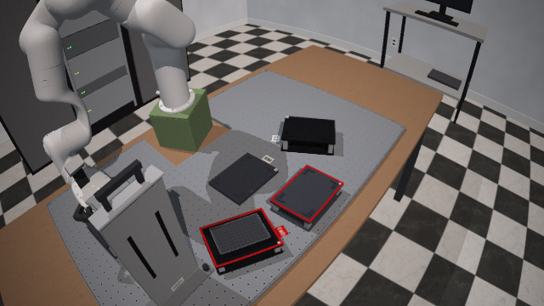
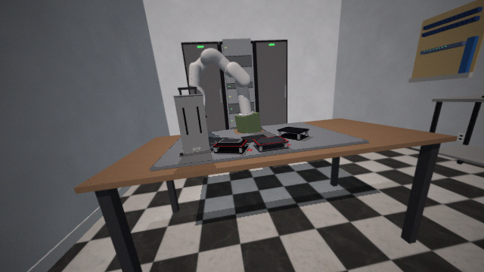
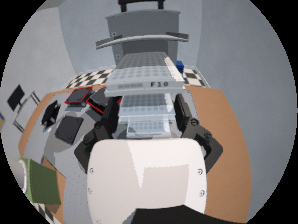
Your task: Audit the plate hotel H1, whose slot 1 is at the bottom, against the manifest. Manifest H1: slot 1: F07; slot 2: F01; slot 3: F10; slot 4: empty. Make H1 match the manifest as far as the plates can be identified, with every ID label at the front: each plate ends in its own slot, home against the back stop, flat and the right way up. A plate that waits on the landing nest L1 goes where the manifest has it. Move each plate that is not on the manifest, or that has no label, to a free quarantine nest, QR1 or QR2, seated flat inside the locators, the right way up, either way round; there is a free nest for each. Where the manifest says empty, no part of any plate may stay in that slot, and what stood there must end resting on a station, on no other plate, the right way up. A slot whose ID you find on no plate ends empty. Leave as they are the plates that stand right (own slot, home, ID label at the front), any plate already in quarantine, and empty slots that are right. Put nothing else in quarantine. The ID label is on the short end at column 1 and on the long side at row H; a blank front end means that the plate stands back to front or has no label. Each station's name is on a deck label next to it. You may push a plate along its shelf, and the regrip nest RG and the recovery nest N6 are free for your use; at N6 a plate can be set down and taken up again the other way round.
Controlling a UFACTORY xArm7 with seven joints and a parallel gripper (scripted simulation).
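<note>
My gripper is now 50 mm short of the pale well plate and 20 mm above it. Also, from my hand: dark plate: 200 mm ahead, 170 mm to the left, 120 mm below.
</note>
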